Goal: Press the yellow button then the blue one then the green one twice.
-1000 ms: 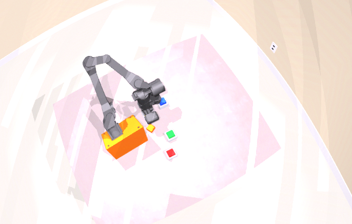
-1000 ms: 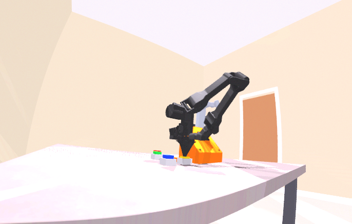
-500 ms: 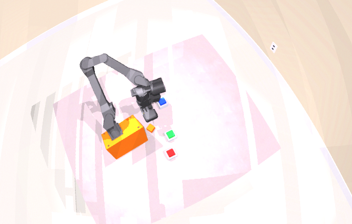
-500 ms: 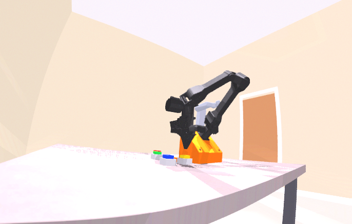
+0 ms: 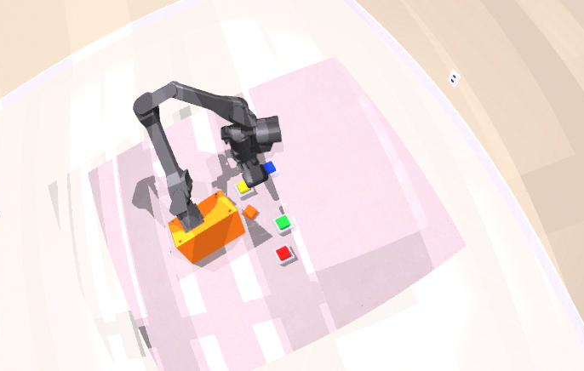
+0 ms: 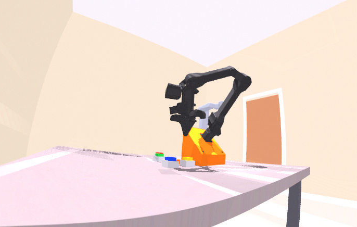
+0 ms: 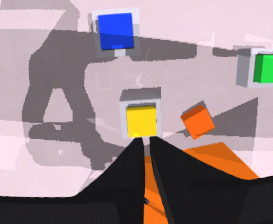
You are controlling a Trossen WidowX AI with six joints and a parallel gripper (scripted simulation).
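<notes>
Right now my gripper tip is 100 mm above the blue button, 80 mm short of it and 10 mm to the right of it. The rest, counted from my gripper tip: green button: 160 mm to the right, 100 mm below, 10 mm ahead; then yellow button: 100 mm below, 20 mm behind; then small orange block: 120 mm below, 80 mm to the right, 50 mm behind.
</notes>
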